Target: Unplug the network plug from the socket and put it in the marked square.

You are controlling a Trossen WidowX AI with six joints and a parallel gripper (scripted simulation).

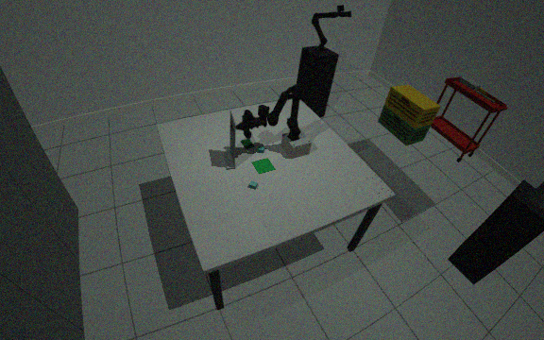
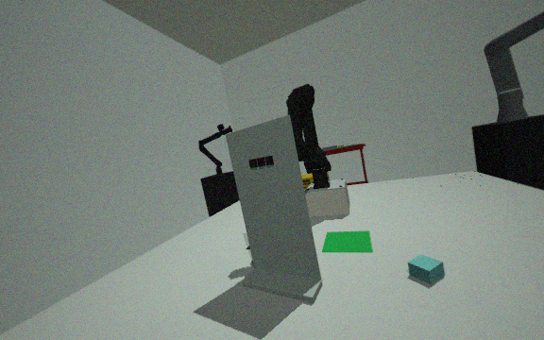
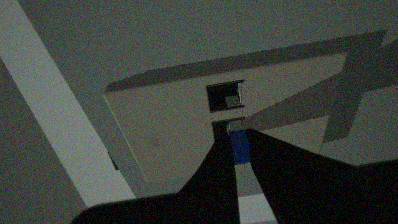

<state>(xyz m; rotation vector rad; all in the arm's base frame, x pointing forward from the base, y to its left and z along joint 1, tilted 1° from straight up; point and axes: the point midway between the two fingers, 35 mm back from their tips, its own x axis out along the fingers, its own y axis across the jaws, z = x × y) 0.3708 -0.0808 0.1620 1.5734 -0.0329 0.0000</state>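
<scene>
Right now the green marked square is 260 mm below my gripper tip, 140 mm to the left of it and 140 mm behind it. The rest, counted from my gripper tip: thin pale tab: 10 mm ahead; then blue network plug: right at my gripper tip; then grey upright panel: 100 mm below, 20 mm ahead, 10 mm to the right.
</scene>
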